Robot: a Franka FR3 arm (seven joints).
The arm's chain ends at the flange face. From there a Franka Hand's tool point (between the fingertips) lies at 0.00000 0.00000 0.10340 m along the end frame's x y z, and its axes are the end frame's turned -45 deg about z.
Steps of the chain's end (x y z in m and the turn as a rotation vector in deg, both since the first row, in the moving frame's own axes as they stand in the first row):
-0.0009 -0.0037 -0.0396 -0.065 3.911 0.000
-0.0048 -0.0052 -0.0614 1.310 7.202 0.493
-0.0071 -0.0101 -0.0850 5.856 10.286 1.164
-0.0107 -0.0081 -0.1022 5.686 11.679 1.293
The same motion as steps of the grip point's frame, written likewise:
0.0069 0.0018 -0.0398 -2.811 2.720 0.000
0.0111 0.0005 -0.0622 -4.166 6.019 0.493
0.0225 -0.0063 -0.0872 -3.132 11.414 1.164
0.0200 -0.0055 -0.1048 -4.238 12.279 1.293

